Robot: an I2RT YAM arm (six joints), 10 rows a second.
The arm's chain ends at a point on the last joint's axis. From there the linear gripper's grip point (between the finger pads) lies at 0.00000 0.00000 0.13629 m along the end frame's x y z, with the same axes.
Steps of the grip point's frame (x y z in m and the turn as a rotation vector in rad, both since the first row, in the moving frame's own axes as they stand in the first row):
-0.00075 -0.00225 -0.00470 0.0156 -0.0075 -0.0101
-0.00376 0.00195 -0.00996 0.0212 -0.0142 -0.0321
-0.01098 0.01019 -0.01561 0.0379 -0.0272 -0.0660
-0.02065 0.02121 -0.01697 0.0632 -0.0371 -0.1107
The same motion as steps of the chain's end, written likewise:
0.00028 -0.00013 -0.00468 0.0156 -0.0075 -0.0101
-0.00178 0.00481 -0.00992 0.0212 -0.0142 -0.0321
-0.00711 0.01523 -0.01546 0.0379 -0.0272 -0.0660
-0.01513 0.02952 -0.01660 0.0632 -0.0371 -0.1107

